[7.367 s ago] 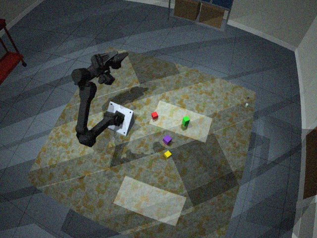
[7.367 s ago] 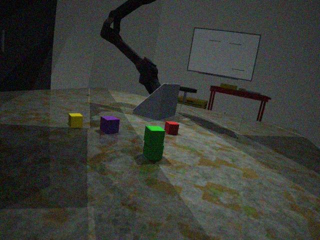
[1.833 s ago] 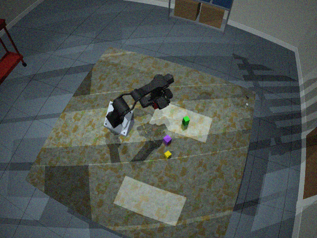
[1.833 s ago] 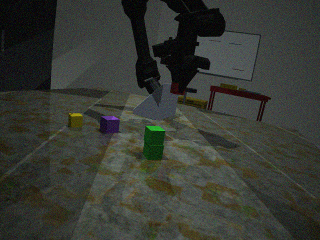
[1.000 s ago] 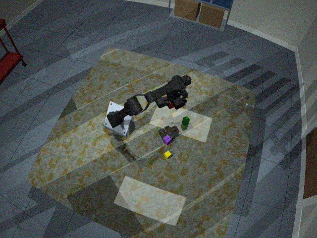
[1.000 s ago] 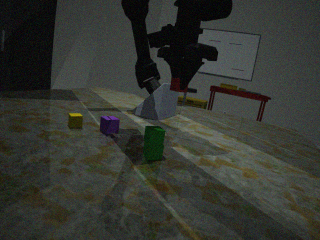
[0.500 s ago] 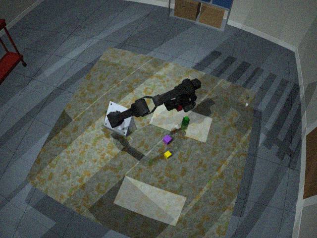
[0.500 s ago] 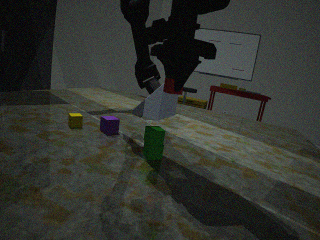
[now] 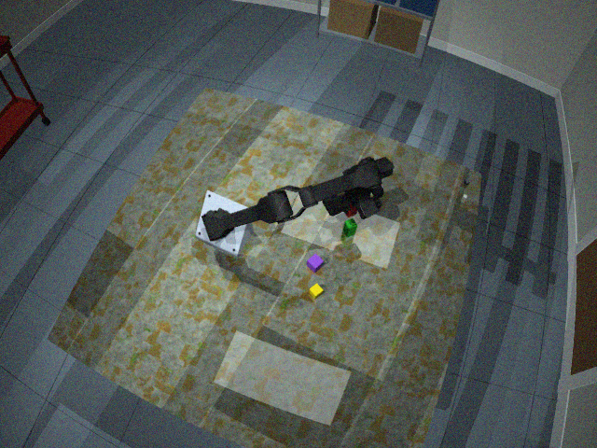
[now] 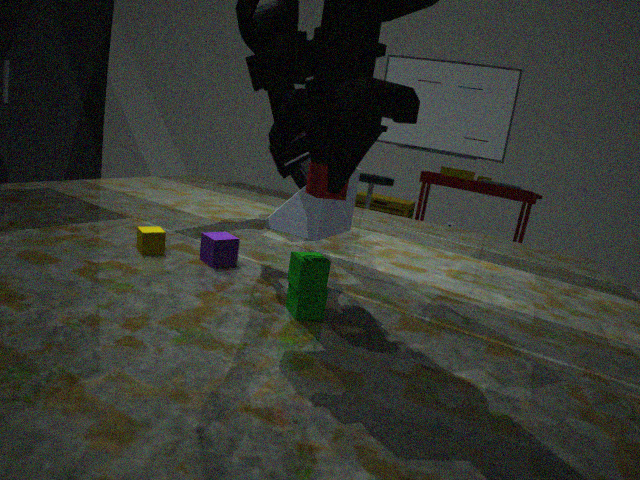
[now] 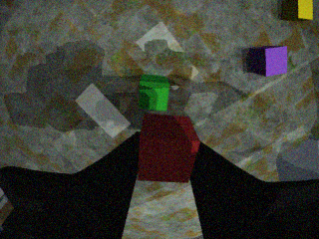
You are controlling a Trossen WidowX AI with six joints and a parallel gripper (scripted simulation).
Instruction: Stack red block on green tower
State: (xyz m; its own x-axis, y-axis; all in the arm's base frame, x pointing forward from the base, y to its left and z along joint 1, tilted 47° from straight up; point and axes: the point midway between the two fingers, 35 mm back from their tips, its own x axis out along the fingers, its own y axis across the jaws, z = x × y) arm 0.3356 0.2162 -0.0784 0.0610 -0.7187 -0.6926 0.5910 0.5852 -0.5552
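My gripper tip is now 10 mm short of the green block and 80 mm above it. Also, from my gripper tip: purple cube (30 mm behind, 160 mm to the right, 110 mm below); red block (10 mm above); yellow cube (20 mm ahead, 250 mm to the right, 110 mm below).
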